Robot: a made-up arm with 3 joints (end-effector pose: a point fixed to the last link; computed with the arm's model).
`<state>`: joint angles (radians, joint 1 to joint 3).
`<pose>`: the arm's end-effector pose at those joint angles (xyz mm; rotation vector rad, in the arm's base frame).
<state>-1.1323 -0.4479 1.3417</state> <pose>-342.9 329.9 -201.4 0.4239 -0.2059 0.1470</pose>
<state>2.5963 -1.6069 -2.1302</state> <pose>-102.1 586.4 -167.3 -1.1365 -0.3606 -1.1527</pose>
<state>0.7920 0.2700 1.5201</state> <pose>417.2 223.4 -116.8 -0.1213 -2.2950 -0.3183</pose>
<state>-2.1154 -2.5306 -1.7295</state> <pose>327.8 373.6 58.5 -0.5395 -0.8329 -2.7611</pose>
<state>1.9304 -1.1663 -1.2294</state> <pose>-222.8 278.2 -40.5 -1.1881 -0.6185 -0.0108</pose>
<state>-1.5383 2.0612 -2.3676</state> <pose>200.2 -66.2 271.3 -0.9701 -1.3399 2.2039</pose>
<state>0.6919 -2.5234 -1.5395</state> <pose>-262.5 335.8 209.0 -2.2974 0.3359 1.1242</pose>
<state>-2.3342 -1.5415 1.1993</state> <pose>-286.2 352.1 364.4 1.5809 0.8921 -0.3138</pose>
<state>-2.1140 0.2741 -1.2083</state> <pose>218.4 275.0 -42.1 0.1778 -2.9346 0.3654</pose>
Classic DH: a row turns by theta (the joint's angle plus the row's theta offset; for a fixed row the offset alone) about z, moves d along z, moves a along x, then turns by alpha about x. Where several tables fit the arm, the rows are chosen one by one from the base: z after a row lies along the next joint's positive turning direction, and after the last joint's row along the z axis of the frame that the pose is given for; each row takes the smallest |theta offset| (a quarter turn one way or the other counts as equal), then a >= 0, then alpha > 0; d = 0 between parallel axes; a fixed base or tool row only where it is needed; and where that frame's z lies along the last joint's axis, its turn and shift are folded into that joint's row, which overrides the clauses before.
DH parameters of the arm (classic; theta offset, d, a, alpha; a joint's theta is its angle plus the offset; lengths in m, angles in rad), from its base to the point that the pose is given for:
base (fixed): 0 0.0641 0 1.5708
joint 1: 0 -0.2735 -0.0204 1.5708
joint 2: 0 0.0708 0.1645 -1.5708
joint 3: 0 -0.001 -0.3514 -1.5708
tool (fixed): 0 -0.0447 0 0

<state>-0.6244 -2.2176 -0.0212</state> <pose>11.4 123.1 -77.3 0.6657 0.3540 2.1398</pose>
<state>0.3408 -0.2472 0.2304</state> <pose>-107.4 233.5 -180.4 -0.0138 -0.5683 0.2502</pose>
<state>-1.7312 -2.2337 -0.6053</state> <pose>79.9 154.7 -20.8 1.3614 1.1452 2.1574</pose>
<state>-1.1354 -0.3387 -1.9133</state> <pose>336.4 354.3 -6.6 -0.1951 3.0063 0.4762</pose>
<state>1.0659 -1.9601 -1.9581</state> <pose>-294.9 509.8 91.8 -2.0029 0.5805 0.1179</pose>
